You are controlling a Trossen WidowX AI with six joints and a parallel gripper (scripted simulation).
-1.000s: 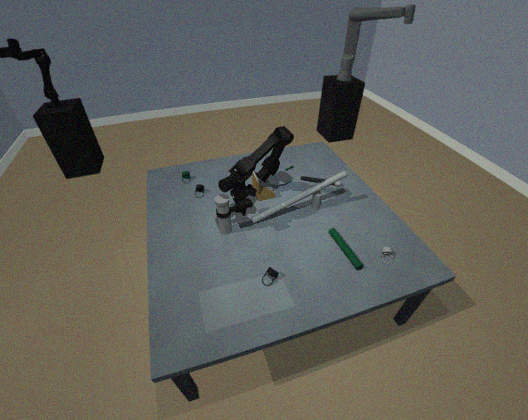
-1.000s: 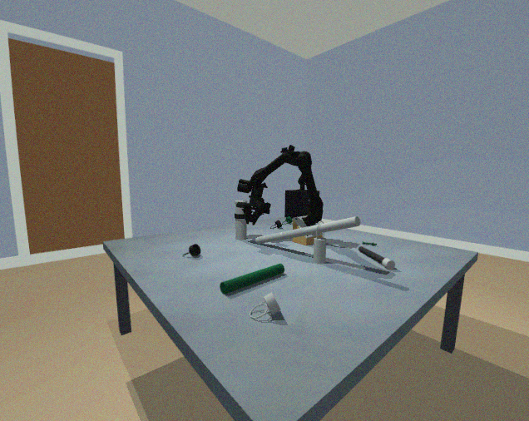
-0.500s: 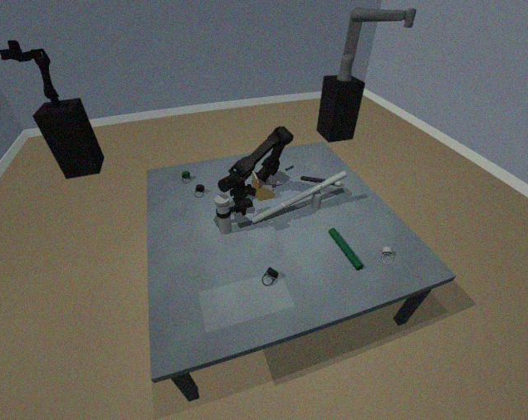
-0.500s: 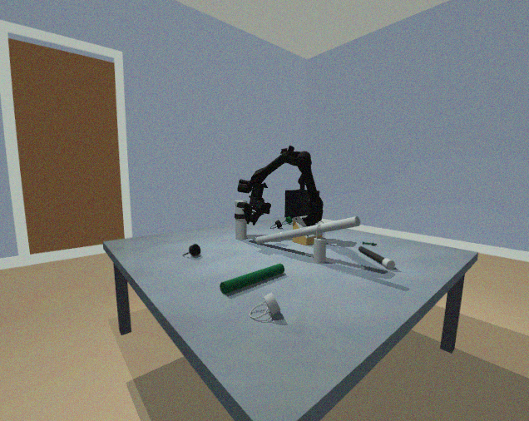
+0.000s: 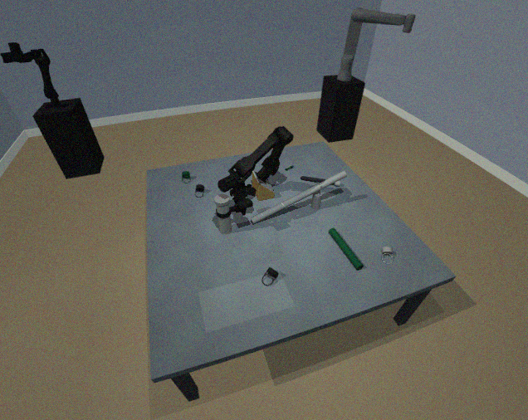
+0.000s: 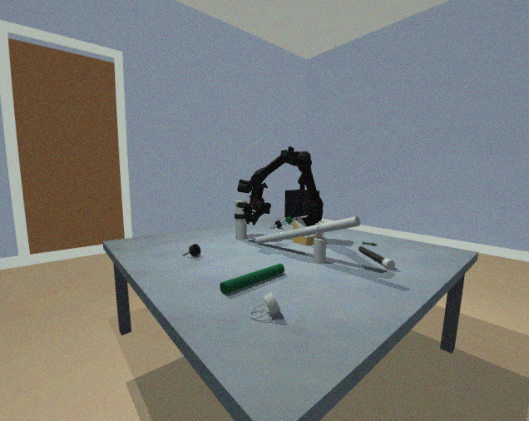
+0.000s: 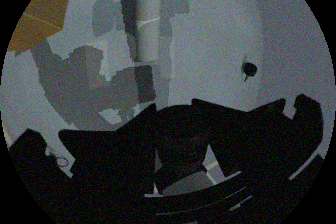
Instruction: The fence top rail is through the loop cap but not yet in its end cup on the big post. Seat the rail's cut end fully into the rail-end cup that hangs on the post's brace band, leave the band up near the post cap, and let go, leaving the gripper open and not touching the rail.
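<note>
Right now the black rail-end cup is 3 cm to the right of my gripper tip, 3 cm above it and 1 cm behind it. From my gripper tip the other things lie so: green tube (42 cm to the left, 29 cm ahead, 7 cm below); then short line post (42 cm to the left, 4 cm behind, 1 cm above); then band fitting (58 cm to the left, 39 cm ahead, 8 cm below).
</note>
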